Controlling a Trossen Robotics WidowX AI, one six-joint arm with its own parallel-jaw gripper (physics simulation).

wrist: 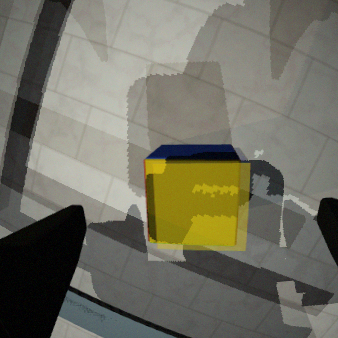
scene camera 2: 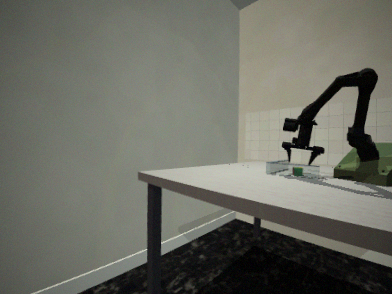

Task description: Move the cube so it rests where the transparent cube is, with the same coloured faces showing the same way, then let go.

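Where they show: gripper, fingertip midpoint: (wrist: pixel 204 214); arm's base, link origin: (scene camera 2: pixel 369 156).
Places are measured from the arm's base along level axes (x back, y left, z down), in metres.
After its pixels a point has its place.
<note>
The cube (scene camera 2: pixel 298 171) (wrist: pixel 192 205) rests on the surface inside a low clear-walled enclosure. In the wrist view its top is yellow, the side toward the top of the picture is blue, and a thin red edge shows at its left. A green face shows in the scene view. The transparent cube (wrist: pixel 244 212) @(x -0.243, y 0.127, z 0.068 m) overlaps it almost fully, with matching yellow top and blue side; a thin strip of it sticks out at the right and lower edges. My gripper (scene camera 2: pixel 300 163) @(x -0.261, y 0.132, z 0.052 m) (wrist: pixel 204 214) @(x -0.261, y 0.132, z 0.052 m) is open and empty above the cube, with one finger on each side, apart from it.
The enclosure's clear wall (scene camera 2: pixel 274 168) @(x -0.340, y 0.226, z 0.077 m) stands around the cube. A green base block (scene camera 2: pixel 350 166) @(x -0.063, y 0.044, z 0.049 m) stands under the arm at the right. The pale table (scene camera 2: pixel 200 183) @(x -0.355, y 0.679, z 0.108 m) has its near edge and left corner in the scene view. Shadows fall around the cube.
</note>
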